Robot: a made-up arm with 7 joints. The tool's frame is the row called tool. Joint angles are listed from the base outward.
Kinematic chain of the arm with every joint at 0, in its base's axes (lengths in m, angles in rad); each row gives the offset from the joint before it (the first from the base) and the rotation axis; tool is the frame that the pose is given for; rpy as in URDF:
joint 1: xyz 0 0 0.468 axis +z
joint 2: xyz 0 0 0 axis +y
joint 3: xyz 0 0 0.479 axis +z
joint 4: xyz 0.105 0 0 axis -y
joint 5: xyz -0.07 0 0.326 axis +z
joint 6: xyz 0 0 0 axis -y
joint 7: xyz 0.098 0 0 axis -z
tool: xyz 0 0 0 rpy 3.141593 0 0
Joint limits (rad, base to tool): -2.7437..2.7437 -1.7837..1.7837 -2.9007..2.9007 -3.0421..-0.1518 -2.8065..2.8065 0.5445..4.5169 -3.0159..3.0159
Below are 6 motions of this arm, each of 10 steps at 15 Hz.
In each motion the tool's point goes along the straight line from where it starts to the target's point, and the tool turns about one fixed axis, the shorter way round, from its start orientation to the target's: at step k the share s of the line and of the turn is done. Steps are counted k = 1, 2, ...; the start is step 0. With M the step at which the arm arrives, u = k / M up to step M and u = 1 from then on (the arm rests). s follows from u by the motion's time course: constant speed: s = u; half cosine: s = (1 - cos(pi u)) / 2; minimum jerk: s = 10 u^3 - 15 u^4 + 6 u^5.
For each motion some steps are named. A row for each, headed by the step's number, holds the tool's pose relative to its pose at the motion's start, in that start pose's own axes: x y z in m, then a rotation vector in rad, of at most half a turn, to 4 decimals.
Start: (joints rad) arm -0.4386 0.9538 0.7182 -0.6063 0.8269 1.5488 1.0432
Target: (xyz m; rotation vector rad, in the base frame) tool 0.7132 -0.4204 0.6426 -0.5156 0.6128 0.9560
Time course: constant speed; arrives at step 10
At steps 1, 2, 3, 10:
1: 0.0084 0.0202 -0.0217 0.0686 -0.0756 0.0314
2: 0.0168 0.0405 -0.0434 0.1372 -0.1512 0.0628
3: 0.0253 0.0607 -0.0652 0.2058 -0.2268 0.0942
10: 0.0842 0.2024 -0.2172 0.6861 -0.7561 0.3140

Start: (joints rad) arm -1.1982 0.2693 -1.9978 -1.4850 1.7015 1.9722 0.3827
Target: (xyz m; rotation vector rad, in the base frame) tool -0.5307 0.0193 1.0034 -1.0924 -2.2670 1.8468
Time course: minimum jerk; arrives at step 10
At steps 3, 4, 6, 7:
3: 0.0210 0.0117 -0.0097 -0.0413 0.0176 0.0452
4: 0.0409 0.0227 -0.0188 -0.0803 0.0343 0.0880
6: 0.0879 0.0488 -0.0405 -0.1727 0.0738 0.1891
7: 0.1078 0.0599 -0.0497 -0.2118 0.0905 0.2319

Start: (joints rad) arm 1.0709 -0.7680 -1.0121 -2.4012 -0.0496 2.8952 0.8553
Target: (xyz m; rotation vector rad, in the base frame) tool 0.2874 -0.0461 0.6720 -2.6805 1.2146 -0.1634
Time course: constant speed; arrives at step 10
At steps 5, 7, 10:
5: -0.0887 0.0700 0.0831 -0.4297 -0.0409 -0.0377
7: -0.1242 0.0979 0.1164 -0.6016 -0.0572 -0.0528
10: -0.1774 0.1399 0.1662 -0.8594 -0.0817 -0.0755

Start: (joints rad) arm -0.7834 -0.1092 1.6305 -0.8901 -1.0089 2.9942 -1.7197
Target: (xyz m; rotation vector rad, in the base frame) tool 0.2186 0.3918 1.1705 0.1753 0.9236 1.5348
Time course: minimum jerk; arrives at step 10
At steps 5, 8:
5: 0.0542 -0.0536 0.0401 0.0018 -0.0837 0.2758
8: 0.1020 -0.1010 0.0756 0.0034 -0.1578 0.5197

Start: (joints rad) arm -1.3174 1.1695 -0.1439 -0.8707 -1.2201 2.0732 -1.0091
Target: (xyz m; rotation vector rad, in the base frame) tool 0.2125 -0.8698 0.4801 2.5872 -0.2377 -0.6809
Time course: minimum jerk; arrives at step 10
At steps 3, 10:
3: -0.0051 0.0020 -0.0012 0.0273 0.0807 0.0836
10: -0.0311 0.0121 -0.0075 0.1675 0.4949 0.5128

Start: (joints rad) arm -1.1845 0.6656 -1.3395 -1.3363 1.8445 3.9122 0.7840
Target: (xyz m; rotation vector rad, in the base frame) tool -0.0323 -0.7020 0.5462 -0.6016 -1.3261 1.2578
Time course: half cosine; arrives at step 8
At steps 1, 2, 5, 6, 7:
1: -0.0009 0.0146 -0.0099 -0.0033 -0.0134 -0.0317
2: -0.0036 0.0562 -0.0380 -0.0126 -0.0517 -0.1218
5: -0.0169 0.2651 -0.1793 -0.0595 -0.2439 -0.5750
6: -0.0208 0.3274 -0.2214 -0.0734 -0.3011 -0.7099
7: -0.0235 0.3689 -0.2495 -0.0828 -0.3393 -0.8000

